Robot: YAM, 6 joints.
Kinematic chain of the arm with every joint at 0, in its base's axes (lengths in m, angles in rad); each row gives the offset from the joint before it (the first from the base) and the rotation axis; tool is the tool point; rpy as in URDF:
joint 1: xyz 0 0 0.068 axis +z
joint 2: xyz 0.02 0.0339 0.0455 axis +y
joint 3: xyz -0.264 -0.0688 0 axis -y
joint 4: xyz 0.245 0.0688 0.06 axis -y
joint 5: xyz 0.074 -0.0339 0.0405 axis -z
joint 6: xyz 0.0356 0 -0.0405 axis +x
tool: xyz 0 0 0 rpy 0 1.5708 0
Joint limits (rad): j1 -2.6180..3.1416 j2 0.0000..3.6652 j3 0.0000..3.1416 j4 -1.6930..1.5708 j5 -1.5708..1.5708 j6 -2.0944..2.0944
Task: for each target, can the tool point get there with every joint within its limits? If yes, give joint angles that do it. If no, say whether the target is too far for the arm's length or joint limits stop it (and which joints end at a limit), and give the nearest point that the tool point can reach.
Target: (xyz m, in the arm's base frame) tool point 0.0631 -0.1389 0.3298
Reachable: yes | joints -1.3709 0.7618 0.4619 0.9269 -1.2924 -0.3561
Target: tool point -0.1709 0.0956 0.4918
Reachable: yes | joints 2.5394 0.9963 1.2824 0.0041 -0.5304 1.6053
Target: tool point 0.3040 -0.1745 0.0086
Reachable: yes | joints -0.5301 2.2945 0.7370 0.9928 -0.0884 0.4187
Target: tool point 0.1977 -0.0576 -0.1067
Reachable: yes | joints -0.1199 2.9472 1.1677 -1.1378 1.2299 1.5855
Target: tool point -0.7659 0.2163 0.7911
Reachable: no: too far | nearest point -0.4729 0.1335 0.5252 | short by 0.404 m
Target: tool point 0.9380 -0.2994 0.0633
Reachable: no: too far | nearest point 0.6145 -0.1961 0.0810 | short by 0.340 m
